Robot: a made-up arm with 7 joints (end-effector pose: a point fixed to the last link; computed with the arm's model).
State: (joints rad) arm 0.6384 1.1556 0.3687 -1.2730 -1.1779 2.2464 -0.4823
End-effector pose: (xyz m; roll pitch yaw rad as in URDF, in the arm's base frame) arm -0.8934 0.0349 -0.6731 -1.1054 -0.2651 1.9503
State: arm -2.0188 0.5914 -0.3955 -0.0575 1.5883 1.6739 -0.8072
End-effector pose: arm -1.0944 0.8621 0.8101 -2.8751 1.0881 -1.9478
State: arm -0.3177 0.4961 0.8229 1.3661 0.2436 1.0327 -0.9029
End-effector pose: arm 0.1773 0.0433 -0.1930 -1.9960 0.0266 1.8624
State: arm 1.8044 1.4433 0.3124 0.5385 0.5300 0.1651 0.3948
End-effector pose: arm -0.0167 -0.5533 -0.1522 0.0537 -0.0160 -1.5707
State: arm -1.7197 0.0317 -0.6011 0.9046 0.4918 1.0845 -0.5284
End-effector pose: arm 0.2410 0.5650 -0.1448 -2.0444 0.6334 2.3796
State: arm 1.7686 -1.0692 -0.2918 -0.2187 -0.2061 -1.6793 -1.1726
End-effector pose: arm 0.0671 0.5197 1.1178 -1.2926 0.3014 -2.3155
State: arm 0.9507 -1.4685 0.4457 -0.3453 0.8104 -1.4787 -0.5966
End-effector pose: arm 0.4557 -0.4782 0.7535 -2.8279 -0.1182 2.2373
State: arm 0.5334 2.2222 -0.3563 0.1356 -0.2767 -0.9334 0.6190
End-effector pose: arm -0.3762 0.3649 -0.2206 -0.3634 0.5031 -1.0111
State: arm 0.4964 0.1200 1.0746 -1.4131 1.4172 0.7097 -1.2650
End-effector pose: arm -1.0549 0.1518 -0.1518 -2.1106 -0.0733 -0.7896
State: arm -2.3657 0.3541 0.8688 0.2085 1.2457 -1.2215 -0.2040
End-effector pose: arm 0.0407 -0.1518 1.0719 -2.9102 0.6460 1.1627
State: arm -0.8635 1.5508 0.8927 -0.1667 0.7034 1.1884 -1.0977
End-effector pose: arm -0.5329 0.2883 1.4209 2.3186 0.6491 -2.4602
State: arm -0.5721 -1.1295 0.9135 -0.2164 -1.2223 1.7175 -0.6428
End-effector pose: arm 0.3688 -0.5810 -0.2679 -2.5204 0.1566 1.0410
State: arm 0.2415 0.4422 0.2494 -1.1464 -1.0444 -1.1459 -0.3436
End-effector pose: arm -0.1209 -0.2949 -0.4797 0.2609 -1.3244 -2.1492
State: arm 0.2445 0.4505 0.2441 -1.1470 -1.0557 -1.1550 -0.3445
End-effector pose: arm -0.1218 -0.2977 -0.4761 0.2908 -1.3378 -2.1752
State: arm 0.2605 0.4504 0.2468 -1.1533 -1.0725 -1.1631 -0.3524
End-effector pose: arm -0.1187 -0.3135 -0.4663 0.4205 -1.3586 -2.3024
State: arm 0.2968 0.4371 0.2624 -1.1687 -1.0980 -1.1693 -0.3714
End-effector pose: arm -0.1096 -0.3487 -0.4457 0.7521 -1.3769 -2.6337
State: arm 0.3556 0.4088 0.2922 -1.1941 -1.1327 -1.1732 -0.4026
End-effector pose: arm -0.0937 -0.4038 -0.4103 1.2691 -1.3533 3.1323
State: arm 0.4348 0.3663 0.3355 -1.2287 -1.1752 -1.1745 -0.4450
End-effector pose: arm -0.0719 -0.4735 -0.3570 1.6808 -1.2591 2.7224
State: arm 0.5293 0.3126 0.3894 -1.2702 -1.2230 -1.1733 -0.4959
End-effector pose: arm -0.0460 -0.5489 -0.2850 1.9042 -1.1136 2.5067
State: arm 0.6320 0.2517 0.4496 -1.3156 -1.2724 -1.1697 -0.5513
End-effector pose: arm -0.0183 -0.6203 -0.1972 2.0245 -0.9441 2.4024
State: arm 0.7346 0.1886 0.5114 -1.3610 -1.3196 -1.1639 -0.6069
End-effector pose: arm 0.0086 -0.6793 -0.1008 2.0965 -0.7714 2.3557
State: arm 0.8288 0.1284 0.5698 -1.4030 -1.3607 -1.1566 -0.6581
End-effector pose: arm 0.0326 -0.7217 -0.0061 2.1451 -0.6134 2.3397
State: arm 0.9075 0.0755 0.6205 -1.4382 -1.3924 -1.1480 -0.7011
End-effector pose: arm 0.0523 -0.7481 0.0764 2.1789 -0.4830 2.3410
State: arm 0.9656 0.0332 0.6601 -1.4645 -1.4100 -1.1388 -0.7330
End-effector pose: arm 0.0674 -0.7624 0.1372 2.2012 -0.3916 2.3501
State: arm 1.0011 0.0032 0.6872 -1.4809 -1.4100 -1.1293 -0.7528
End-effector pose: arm 0.0780 -0.7697 0.1709 2.2119 -0.3448 2.3608
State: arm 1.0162 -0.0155 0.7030 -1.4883 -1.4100 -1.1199 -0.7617
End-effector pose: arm 0.0840 -0.7723 0.1881 2.2098 -0.3220 2.3713
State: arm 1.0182 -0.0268 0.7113 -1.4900 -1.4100 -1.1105 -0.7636
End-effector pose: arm 0.0870 -0.7726 0.1946 2.1995 -0.3144 2.3810
